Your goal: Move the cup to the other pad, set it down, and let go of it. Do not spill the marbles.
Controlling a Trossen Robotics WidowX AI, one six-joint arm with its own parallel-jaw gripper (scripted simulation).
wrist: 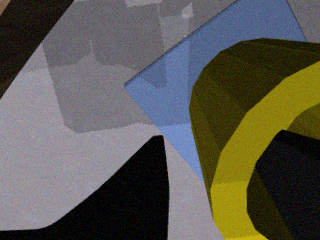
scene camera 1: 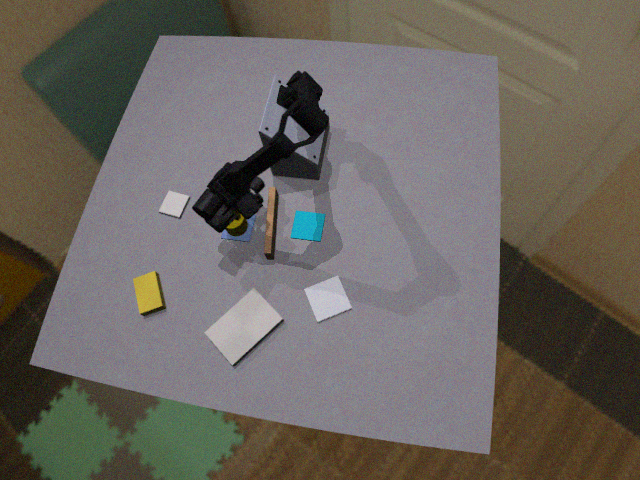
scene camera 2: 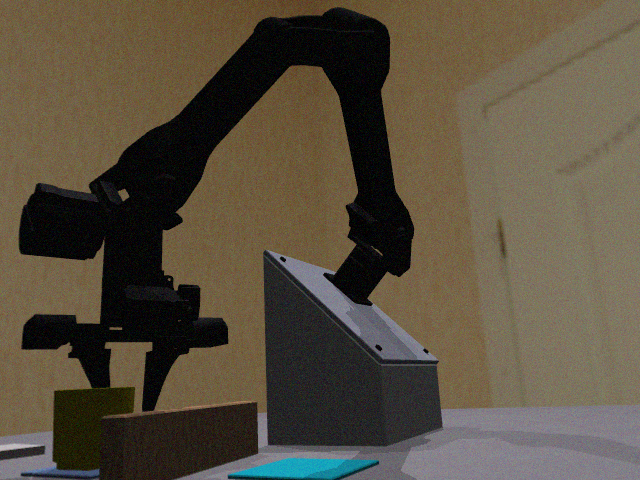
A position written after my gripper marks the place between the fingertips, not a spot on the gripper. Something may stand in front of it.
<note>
In view: my gripper [scene camera 2: 126,424], a yellow cup [wrist: 247,93], a wooden bar [scene camera 1: 271,220] and a cyan pad [scene camera 1: 307,225].
My gripper is seen too in the wrist view [wrist: 206,140] and in scene camera 1 [scene camera 1: 241,214].
</note>
